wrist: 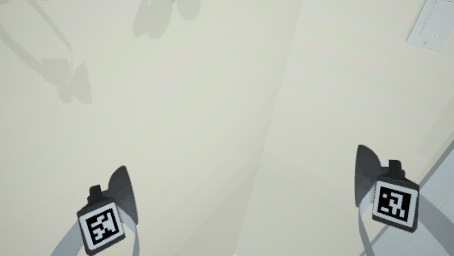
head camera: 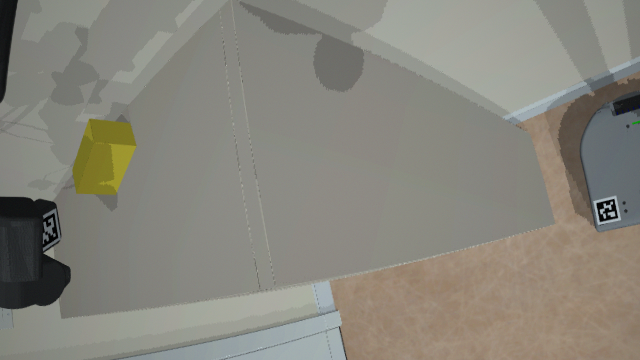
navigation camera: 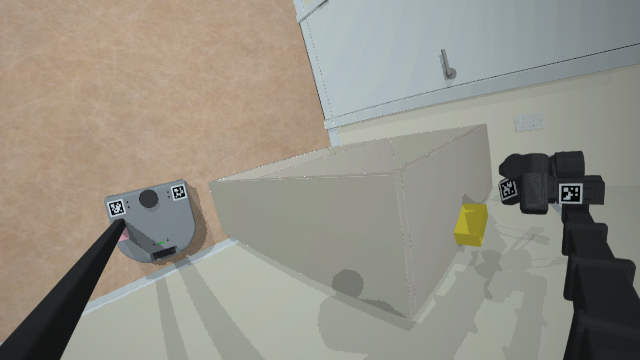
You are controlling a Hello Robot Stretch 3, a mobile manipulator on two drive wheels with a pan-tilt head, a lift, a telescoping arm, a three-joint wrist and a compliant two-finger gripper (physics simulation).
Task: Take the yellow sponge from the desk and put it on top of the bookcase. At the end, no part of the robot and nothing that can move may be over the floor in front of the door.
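Seen in the pictures: gripper, between the fingertips: (wrist: 241, 177); robot's base, origin of its link: (navigation camera: 148, 197).
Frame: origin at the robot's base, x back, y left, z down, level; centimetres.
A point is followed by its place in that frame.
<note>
The yellow sponge (head camera: 105, 157) {x 17.5, y -57.1, z -109.8 cm} (navigation camera: 471, 225) {x 17.4, y -57.3, z -109.9 cm} lies on the top of the tall grey bookcase (head camera: 175, 210) {x 8.4, y -45.2, z -106.1 cm} (navigation camera: 435, 205) {x 8.4, y -44.4, z -106.1 cm}, at the top's edge beside the wall. The sponge does not show in the wrist view. My gripper (wrist: 241, 177) {x 12.4, y -69.5, z -132.6 cm} is open in the wrist view, with its two fingertips wide apart and the pale wall showing between them. The wrist and gripper body are at the left edge of the head view and the right of the navigation view, apart from the sponge. The fingers are hidden or outside those two views. The desk does not show.
The light blue door (head camera: 240, 350) {x -23.8, y -117.7, z -49.8 cm} (navigation camera: 385, 45) {x -56.3, y -115.8, z -61.8 cm} is in the wall beside the bookcase, with brown floor (head camera: 475, 310) {x -22.9, y -60.7, z 0.0 cm} (navigation camera: 175, 90) {x -49.8, y -21.9, z 0.0 cm} around its foot. My grey base (head camera: 612, 165) {x 10.5, y -9.2, z -16.0 cm} (navigation camera: 155, 220) {x 9.1, y -0.4, z -16.0 cm} stands on the floor near the bookcase's foot. A wall plate (navigation camera: 528, 122) {x -4.0, y -122.0, z -122.0 cm} (wrist: 432, 24) {x -3.8, y -121.9, z -123.2 cm} shows on the wall.
</note>
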